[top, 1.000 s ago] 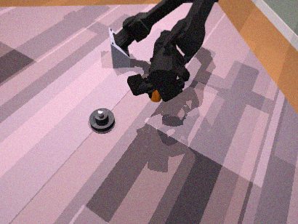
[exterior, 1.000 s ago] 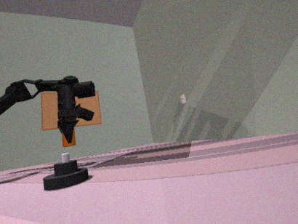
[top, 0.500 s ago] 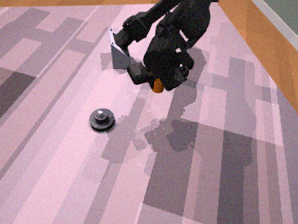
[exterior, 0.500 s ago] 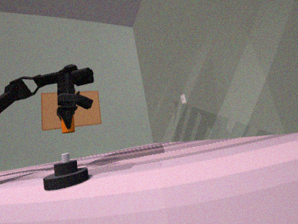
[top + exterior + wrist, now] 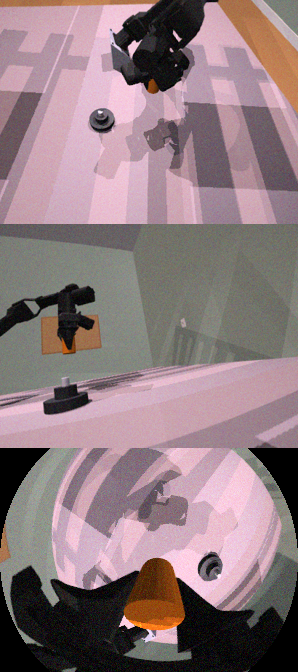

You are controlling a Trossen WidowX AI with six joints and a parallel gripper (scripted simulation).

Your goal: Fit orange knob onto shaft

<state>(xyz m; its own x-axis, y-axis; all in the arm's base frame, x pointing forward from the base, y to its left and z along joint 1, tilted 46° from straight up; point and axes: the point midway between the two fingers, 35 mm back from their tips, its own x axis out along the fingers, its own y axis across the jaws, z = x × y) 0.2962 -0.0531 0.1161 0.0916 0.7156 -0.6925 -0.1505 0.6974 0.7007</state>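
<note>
Right now the pedestal with silver shaft is 17 cm to the right of my gripper tip and 11 cm below it. Also, from my gripper tip: orange knob: 3 cm above.
</note>
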